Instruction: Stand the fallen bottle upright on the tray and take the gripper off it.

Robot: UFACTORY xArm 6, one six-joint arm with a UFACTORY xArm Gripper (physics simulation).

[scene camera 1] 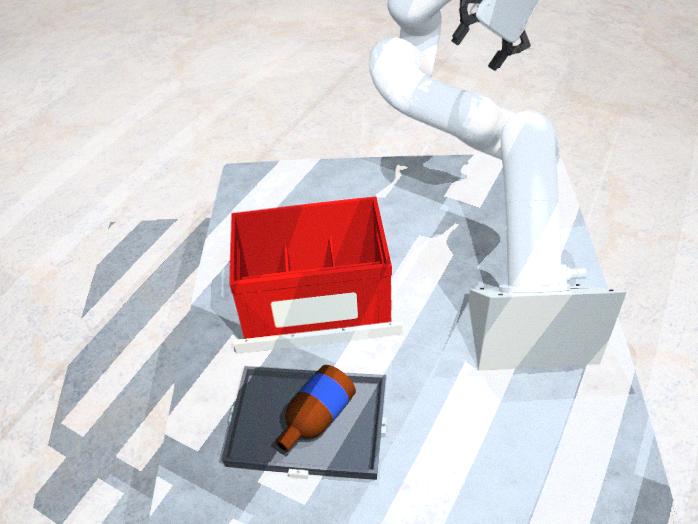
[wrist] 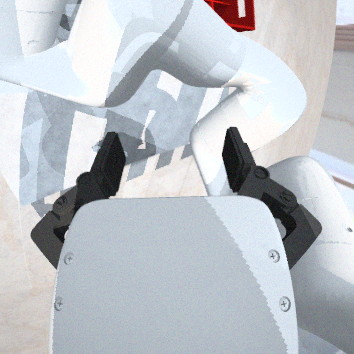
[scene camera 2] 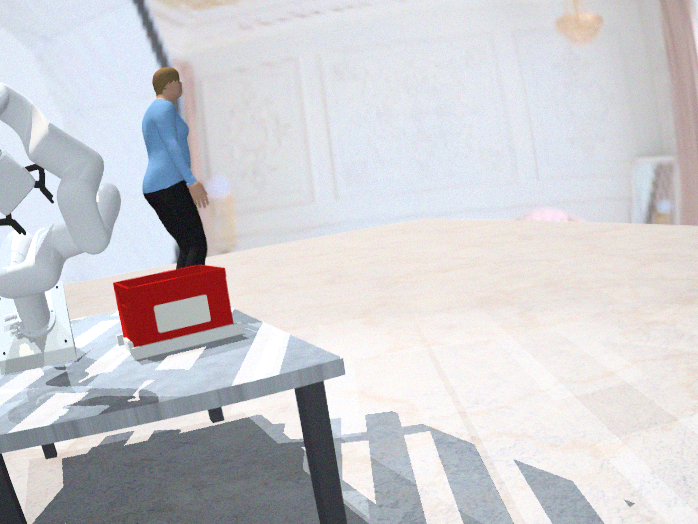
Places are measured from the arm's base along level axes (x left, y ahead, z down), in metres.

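Pixels of known places: gripper, fingertip midpoint: (scene camera 1: pixel 473 56) (wrist: pixel 171 141) (scene camera 2: pixel 38 217); arm's base at its link origin: (scene camera 1: pixel 534 290) (scene camera 2: pixel 35 318).
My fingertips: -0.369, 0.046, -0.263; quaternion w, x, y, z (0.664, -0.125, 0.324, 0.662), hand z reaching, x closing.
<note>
For each thing: its top centre in the pictures, then the offset to it from my fingertips, as dx, dy, dz. "spot": a spot on its surface instead.
- brown bottle at its top centre: (scene camera 1: pixel 308 400) +0.520, +0.360, +0.301
- dark grey tray at a spot on its surface: (scene camera 1: pixel 253 406) spot: +0.474, +0.461, +0.375
- red crate at its top centre: (scene camera 1: pixel 306 237) (scene camera 2: pixel 166 275) +0.243, +0.342, +0.205
A brown bottle (scene camera 1: pixel 308 416) with a blue band lies on its side on the dark grey tray (scene camera 1: pixel 253 406) in scene camera 1. Its neck points to the tray's front and its base is near the back rim. The bottle and tray do not show in scene camera 2 or the wrist view. My gripper (scene camera 1: pixel 475 53) (scene camera 2: pixel 37 216) (wrist: pixel 171 141) is open and empty, high up and far from the bottle, toward the back right in scene camera 1.
A red crate (scene camera 1: pixel 253 313) (scene camera 2: pixel 134 327) with dividers stands behind the tray, with a pale strip (scene camera 1: pixel 315 338) (scene camera 2: pixel 186 341) along its front. The arm's base box (scene camera 1: pixel 546 332) is at the right. A person in blue (scene camera 2: pixel 164 146) stands beyond the table.
</note>
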